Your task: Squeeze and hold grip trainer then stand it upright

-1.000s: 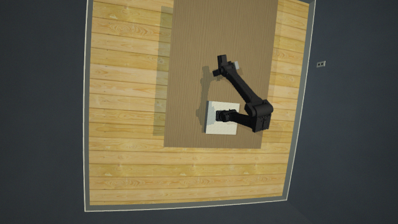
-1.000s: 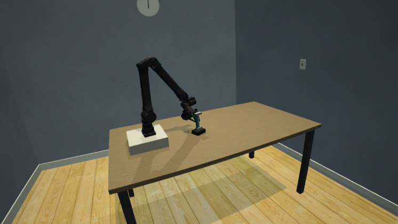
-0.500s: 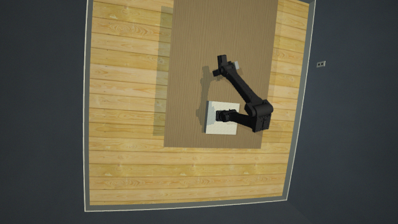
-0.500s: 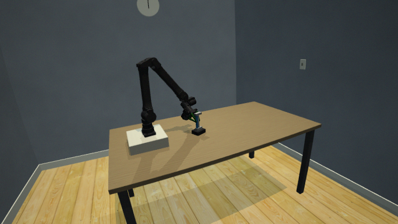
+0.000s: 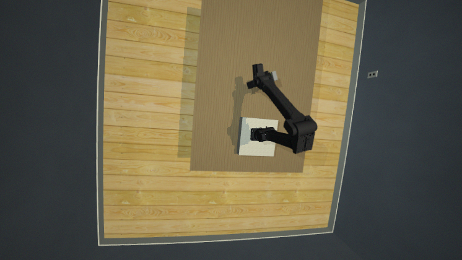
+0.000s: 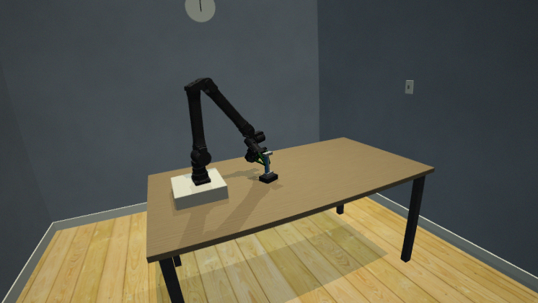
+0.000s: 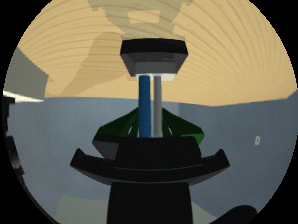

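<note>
The thin grey bar is 10 mm ahead of my hand.
</note>
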